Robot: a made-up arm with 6 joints. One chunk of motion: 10 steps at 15 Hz.
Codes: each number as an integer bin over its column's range. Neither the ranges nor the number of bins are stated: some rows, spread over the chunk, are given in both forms.
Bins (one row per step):
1: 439 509 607 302 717 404
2: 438 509 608 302 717 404
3: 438 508 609 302 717 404
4: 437 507 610 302 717 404
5: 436 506 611 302 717 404
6: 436 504 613 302 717 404
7: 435 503 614 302 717 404
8: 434 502 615 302 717 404
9: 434 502 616 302 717 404
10: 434 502 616 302 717 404
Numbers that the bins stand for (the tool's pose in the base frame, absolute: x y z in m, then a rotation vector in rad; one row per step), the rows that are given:
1: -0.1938 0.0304 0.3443 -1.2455 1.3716 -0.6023
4: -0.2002 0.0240 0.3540 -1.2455 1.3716 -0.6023
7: -0.2066 0.0112 0.3668 -1.2455 1.3716 -0.6023
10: -0.2098 0.0080 0.3732 -1.2455 1.3716 -0.6023
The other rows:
2: -0.1970 0.0304 0.3475 -1.2455 1.3716 -0.6023
3: -0.1970 0.0272 0.3508 -1.2455 1.3716 -0.6023
5: -0.2034 0.0208 0.3572 -1.2455 1.3716 -0.6023
6: -0.2034 0.0144 0.3636 -1.2455 1.3716 -0.6023
8: -0.2098 0.0080 0.3700 -1.2455 1.3716 -0.6023
9: -0.2098 0.0080 0.3732 -1.2455 1.3716 -0.6023

